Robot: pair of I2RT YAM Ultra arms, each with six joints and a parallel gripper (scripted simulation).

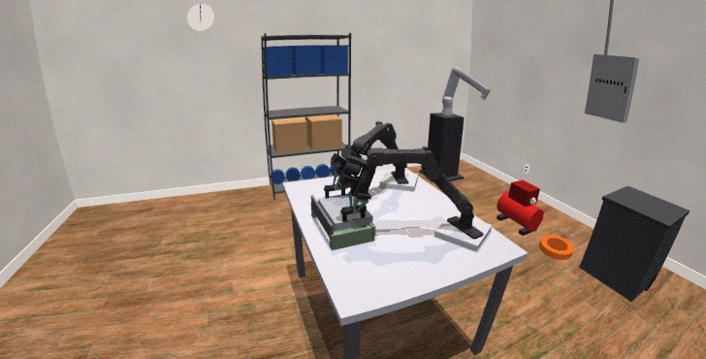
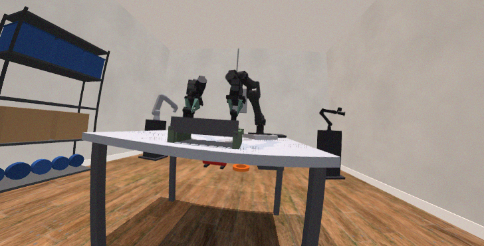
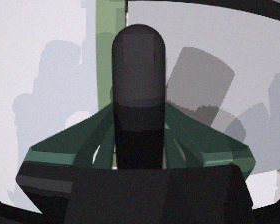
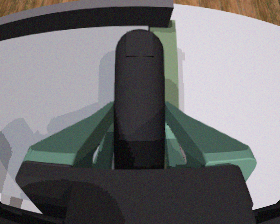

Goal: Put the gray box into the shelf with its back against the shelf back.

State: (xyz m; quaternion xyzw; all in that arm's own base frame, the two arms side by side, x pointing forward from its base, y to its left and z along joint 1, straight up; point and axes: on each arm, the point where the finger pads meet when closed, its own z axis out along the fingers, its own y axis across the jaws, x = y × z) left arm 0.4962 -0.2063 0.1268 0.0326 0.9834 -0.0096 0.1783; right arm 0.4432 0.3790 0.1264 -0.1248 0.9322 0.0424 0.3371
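My left hand is 120 mm to the left of the gray box and 50 mm above it. Round my left hand: dark back plate: 120 mm to the right, 120 mm ahead, 70 mm below.
Now: right hand 12 cm to the right of the gray box and 5 cm above it. From my right hand the other things lie so: dark back plate (13 cm to the left, 11 cm ahead, 7 cm below).
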